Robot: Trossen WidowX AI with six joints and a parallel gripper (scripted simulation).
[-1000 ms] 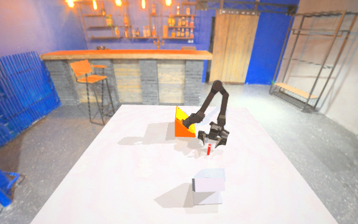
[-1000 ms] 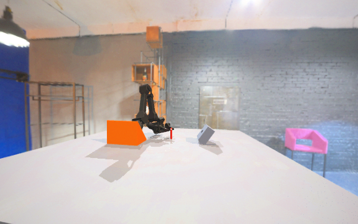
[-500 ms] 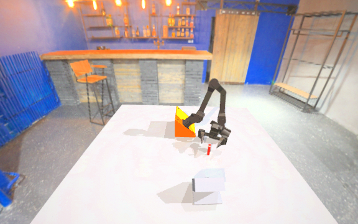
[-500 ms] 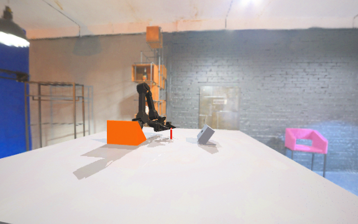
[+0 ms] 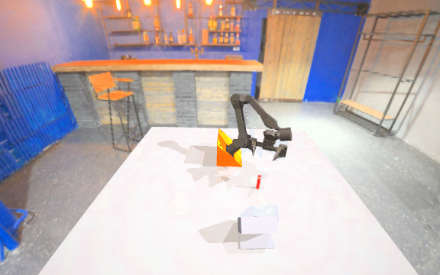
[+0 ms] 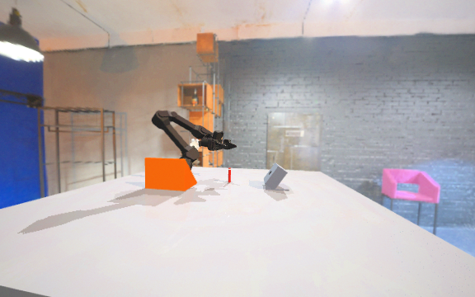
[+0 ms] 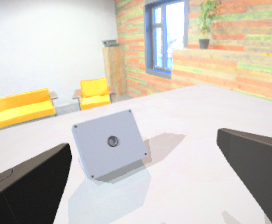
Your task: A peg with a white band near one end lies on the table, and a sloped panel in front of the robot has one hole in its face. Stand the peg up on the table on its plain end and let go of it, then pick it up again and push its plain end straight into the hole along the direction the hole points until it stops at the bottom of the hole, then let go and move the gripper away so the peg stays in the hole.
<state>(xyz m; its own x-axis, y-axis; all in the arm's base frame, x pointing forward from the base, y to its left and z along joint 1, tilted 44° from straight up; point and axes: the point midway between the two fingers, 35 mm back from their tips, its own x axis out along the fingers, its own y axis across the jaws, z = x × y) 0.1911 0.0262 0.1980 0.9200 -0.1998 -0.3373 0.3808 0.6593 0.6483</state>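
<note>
My gripper tip is 10 mm past the red peg and 140 mm above it. From my gripper tip the other things lie so: grey sloped panel: 230 mm ahead, 40 mm to the right, 140 mm below.
</note>
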